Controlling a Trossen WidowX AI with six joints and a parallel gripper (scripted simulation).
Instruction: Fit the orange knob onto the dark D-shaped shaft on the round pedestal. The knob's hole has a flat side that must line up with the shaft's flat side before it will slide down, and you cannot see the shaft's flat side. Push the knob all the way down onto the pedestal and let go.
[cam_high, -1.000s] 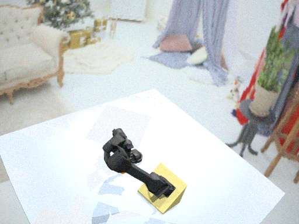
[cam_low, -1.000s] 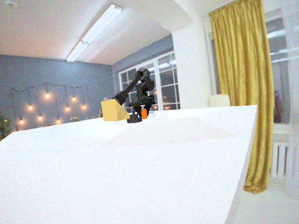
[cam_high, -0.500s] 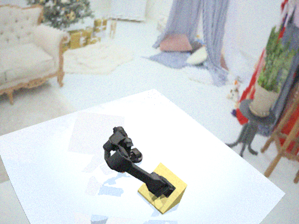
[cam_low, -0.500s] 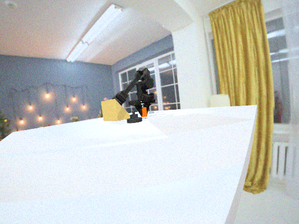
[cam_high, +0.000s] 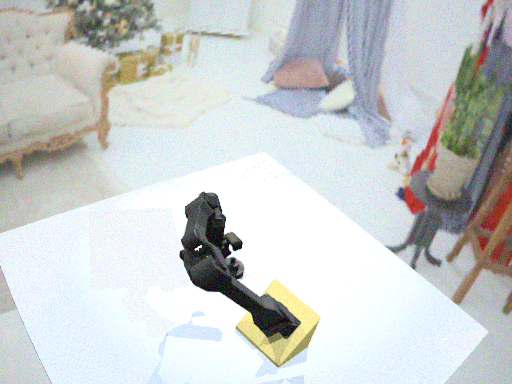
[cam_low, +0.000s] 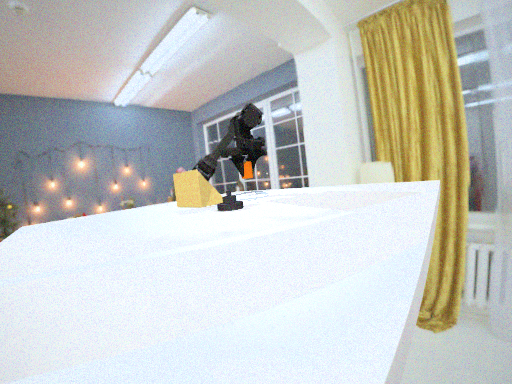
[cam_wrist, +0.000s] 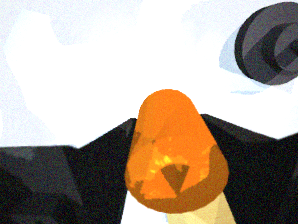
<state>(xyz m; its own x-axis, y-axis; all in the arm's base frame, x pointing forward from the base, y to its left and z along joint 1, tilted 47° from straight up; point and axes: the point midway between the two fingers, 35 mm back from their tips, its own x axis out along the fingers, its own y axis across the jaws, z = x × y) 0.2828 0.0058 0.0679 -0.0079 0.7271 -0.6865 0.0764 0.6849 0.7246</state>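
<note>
The pedestal lies 130 mm to the right of my gripper tip, 70 mm below it and 30 mm ahead of it. From my gripper tip the other things lie so: orange knob 20 mm above.
</note>
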